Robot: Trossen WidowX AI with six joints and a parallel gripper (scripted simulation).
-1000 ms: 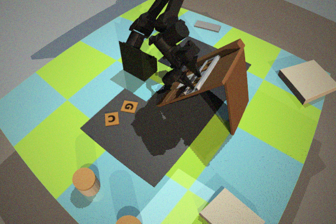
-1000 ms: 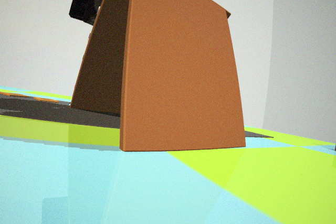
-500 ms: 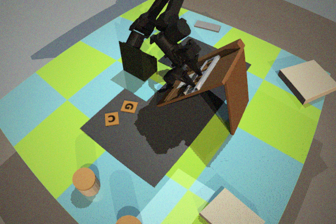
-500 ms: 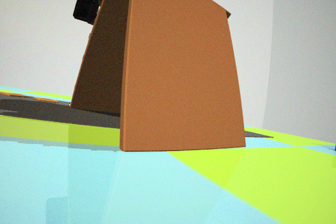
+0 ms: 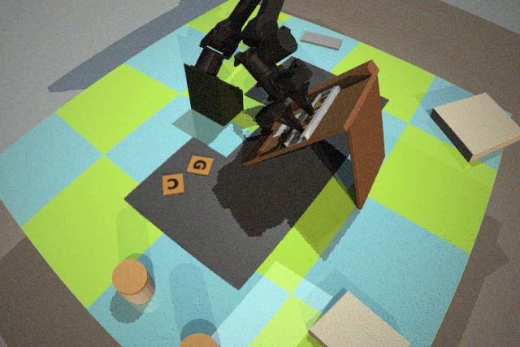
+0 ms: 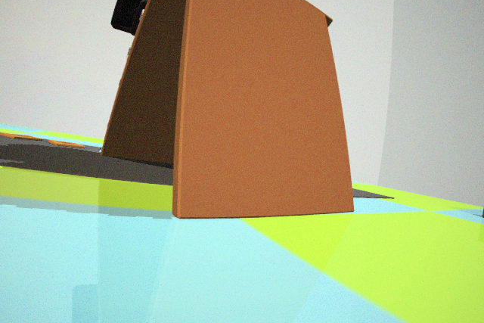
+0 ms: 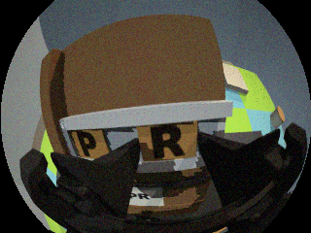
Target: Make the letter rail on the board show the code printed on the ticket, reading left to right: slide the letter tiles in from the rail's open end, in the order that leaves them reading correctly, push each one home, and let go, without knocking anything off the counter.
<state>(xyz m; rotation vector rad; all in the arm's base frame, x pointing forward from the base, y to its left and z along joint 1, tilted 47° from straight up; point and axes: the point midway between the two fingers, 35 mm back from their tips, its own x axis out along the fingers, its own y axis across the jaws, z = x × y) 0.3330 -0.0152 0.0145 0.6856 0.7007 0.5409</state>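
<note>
Right now the white ticket is 80 mm below my gripper tip, 80 mm behind it and 40 mm to the left of it. Round my gripper tip: dark mat 170 mm below, 150 mm behind, 10 mm to the left; then grey slab 550 mm to the left, 330 mm behind, 160 mm below.
</note>
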